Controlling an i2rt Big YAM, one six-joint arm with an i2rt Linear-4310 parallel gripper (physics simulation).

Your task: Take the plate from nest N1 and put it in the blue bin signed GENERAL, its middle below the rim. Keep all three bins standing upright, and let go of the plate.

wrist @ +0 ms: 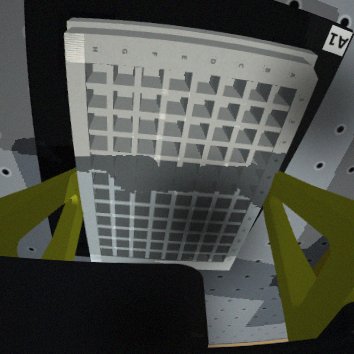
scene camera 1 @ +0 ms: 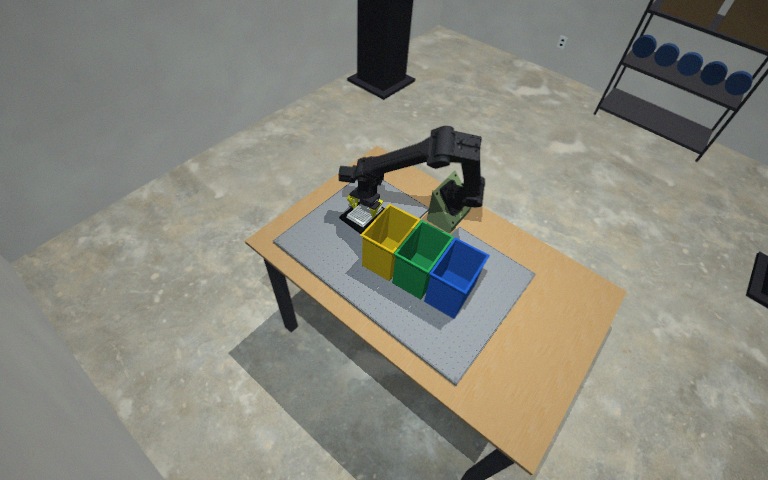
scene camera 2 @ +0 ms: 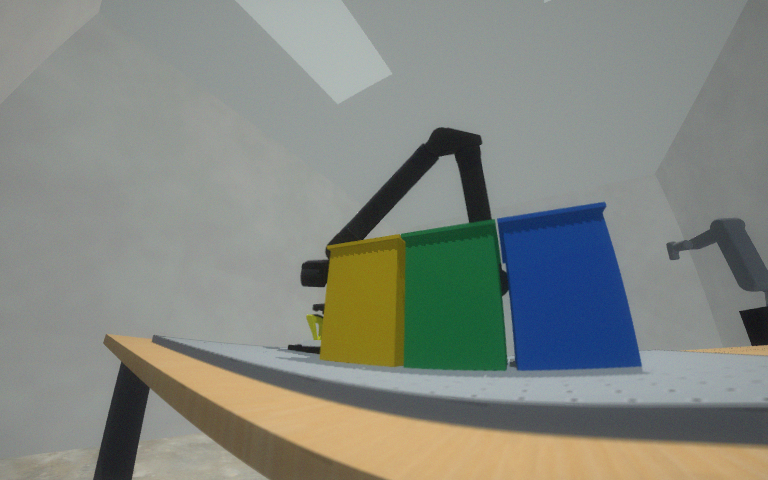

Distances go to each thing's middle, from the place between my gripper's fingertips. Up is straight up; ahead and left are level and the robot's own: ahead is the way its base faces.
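The white plate (wrist: 177,132) is 10 mm above my hand, and the black nest (wrist: 48,93) is 10 mm below my hand. There's a yellow bin (scene camera 2: 364,314) that's 90 mm ahead of my hand, 210 mm to the left of it and 70 mm above it. You'd find the green bin (scene camera 2: 454,320) 340 mm to the left of my hand, 80 mm ahead of it and 70 mm above it. Going by their middles, of the things named here the green bin is the farthest from my hand.
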